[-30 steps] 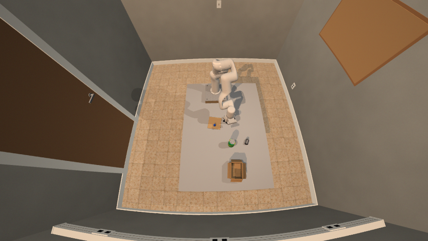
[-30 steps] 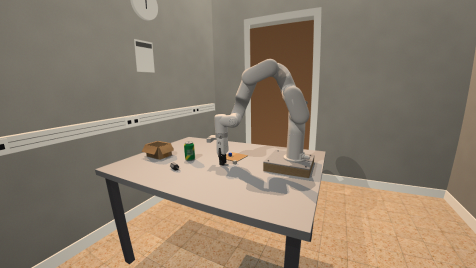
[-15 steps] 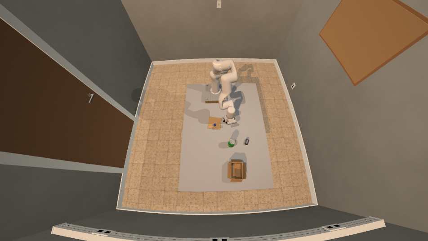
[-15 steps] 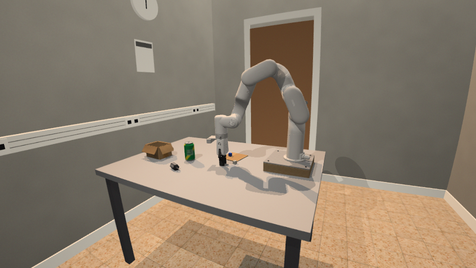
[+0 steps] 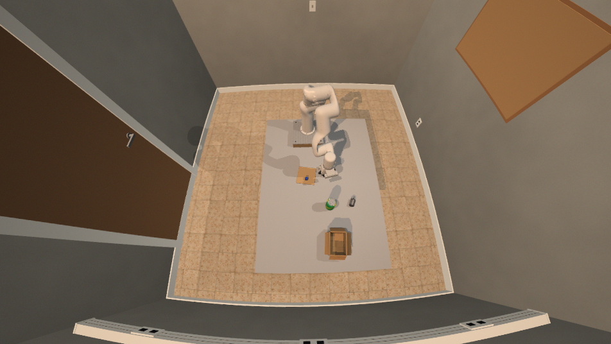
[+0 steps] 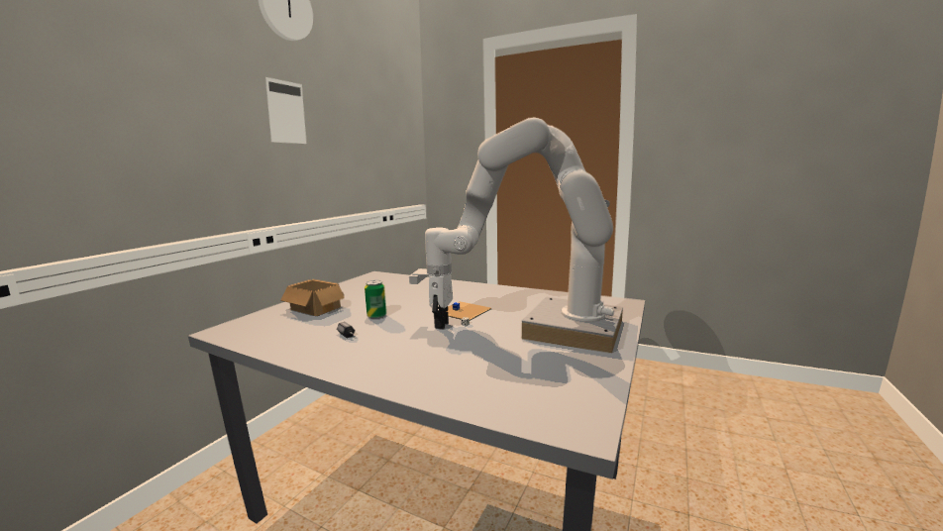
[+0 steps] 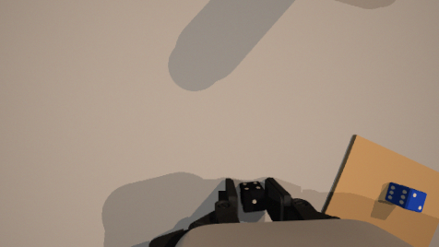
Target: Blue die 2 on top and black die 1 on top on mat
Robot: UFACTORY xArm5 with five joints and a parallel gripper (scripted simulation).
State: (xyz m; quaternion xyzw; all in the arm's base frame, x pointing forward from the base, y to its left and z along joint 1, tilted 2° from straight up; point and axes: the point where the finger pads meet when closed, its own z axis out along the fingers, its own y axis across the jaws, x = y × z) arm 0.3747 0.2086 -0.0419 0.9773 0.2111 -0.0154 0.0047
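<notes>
Now: hand 1 cm above the black die. Also, from my hand: white die 6 cm to the right, 5 cm behind, 1 cm below; then mat 15 cm to the right, 3 cm ahead, 2 cm below; then blue die 15 cm to the right, 6 cm ahead, 1 cm below.
</notes>
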